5 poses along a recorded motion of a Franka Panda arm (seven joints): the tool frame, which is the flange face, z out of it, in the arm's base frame.
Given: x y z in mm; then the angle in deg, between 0 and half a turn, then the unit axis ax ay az.
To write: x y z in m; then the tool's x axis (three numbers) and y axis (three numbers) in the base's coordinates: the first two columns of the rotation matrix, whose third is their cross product. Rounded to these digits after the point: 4 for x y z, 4 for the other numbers.
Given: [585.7 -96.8 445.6 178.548 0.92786 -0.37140 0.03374]
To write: [0.5857 -0.0968 0.4456 0.7219 -0.6882 0.0720 -0.6900 -0.7238 -0.0015]
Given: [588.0 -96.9 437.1 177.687 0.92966 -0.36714 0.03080]
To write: [0.5880 -0.0969 0.4371 0.7286 -0.6811 0.0721 -0.6836 -0.7297 0.0149]
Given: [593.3 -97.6 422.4 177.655 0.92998 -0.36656 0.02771]
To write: [0.5933 -0.0976 0.4224 0.7298 -0.6804 0.0665 -0.6826 -0.7305 0.0177]
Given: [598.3 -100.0 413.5 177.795 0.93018 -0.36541 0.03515]
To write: [0.5983 -0.1000 0.4135 0.7306 -0.6782 0.0794 -0.6809 -0.7323 0.0101]
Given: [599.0 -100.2 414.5 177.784 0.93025 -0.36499 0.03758]
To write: [0.5990 -0.1002 0.4145 0.7308 -0.6774 0.0840 -0.6803 -0.7329 0.0085]
